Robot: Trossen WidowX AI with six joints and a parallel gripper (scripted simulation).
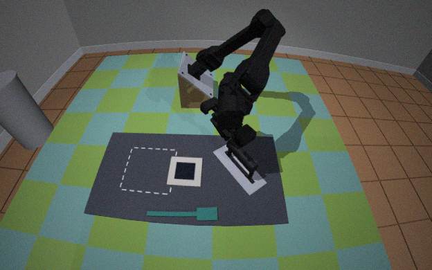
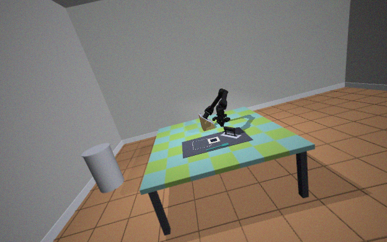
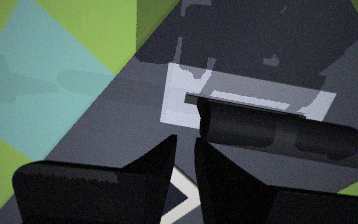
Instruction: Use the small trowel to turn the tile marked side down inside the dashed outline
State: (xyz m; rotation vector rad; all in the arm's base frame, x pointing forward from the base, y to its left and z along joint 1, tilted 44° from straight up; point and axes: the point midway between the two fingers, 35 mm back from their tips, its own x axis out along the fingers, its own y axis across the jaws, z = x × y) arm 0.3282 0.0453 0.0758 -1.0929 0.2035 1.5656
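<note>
Right now the dark grey trowel is 50 mm below my gripper tip, 40 mm to the left of it and 40 mm ahead of it. Round my gripper tip: dark mat 130 mm to the right, 110 mm below, 70 mm ahead; then tile 130 mm to the right, 80 mm below, 60 mm ahead; then teal flat tool 210 mm ahead, 130 mm to the right, 80 mm below.
</note>
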